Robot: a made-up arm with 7 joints.
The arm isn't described. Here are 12 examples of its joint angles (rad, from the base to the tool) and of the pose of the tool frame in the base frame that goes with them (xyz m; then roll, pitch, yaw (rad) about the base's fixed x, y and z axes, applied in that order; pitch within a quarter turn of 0, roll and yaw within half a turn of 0).
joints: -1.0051 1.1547 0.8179 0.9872 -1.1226 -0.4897 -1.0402
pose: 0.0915 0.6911 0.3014 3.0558 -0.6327 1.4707
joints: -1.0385 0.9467 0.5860 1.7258 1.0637 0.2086 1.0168
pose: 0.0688 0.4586 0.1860 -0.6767 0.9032 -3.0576
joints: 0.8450 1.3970 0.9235 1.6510 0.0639 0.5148 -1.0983
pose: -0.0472 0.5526 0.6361 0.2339 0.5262 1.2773
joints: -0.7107 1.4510 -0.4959 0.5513 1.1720 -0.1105 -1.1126
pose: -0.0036 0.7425 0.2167 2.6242 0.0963 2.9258
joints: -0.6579 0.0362 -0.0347 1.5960 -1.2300 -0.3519 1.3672
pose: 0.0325 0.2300 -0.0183 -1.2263 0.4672 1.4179
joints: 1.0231 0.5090 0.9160 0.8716 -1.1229 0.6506 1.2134
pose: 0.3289 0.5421 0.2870 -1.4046 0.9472 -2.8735
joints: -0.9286 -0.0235 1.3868 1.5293 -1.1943 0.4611 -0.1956
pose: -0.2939 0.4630 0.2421 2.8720 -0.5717 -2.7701
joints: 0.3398 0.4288 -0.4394 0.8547 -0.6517 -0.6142 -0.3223
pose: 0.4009 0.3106 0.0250 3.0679 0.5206 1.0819
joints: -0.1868 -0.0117 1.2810 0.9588 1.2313 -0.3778 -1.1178
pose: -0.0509 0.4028 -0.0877 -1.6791 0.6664 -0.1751
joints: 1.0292 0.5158 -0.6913 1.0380 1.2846 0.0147 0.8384
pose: 0.5039 0.2223 0.3446 1.2744 1.1092 -1.4158
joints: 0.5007 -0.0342 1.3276 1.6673 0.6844 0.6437 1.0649
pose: 0.2000 0.4045 0.1923 0.9710 0.4102 -0.8133
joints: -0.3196 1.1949 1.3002 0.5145 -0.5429 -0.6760 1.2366
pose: -0.0414 0.7384 0.3003 -2.2614 0.3016 2.2294
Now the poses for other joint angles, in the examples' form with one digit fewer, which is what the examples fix.
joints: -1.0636 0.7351 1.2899 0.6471 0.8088 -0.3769 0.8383
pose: -0.234 0.646 0.231 -2.502 1.101 2.893
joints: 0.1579 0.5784 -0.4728 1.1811 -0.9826 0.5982 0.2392
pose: 0.314 0.362 0.054 -2.576 -0.283 1.949
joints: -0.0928 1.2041 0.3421 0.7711 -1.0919 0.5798 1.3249
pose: 0.113 0.667 0.297 -2.131 -0.606 3.074
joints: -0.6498 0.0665 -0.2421 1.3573 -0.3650 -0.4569 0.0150
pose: 0.018 0.144 -0.084 -1.906 1.137 2.312
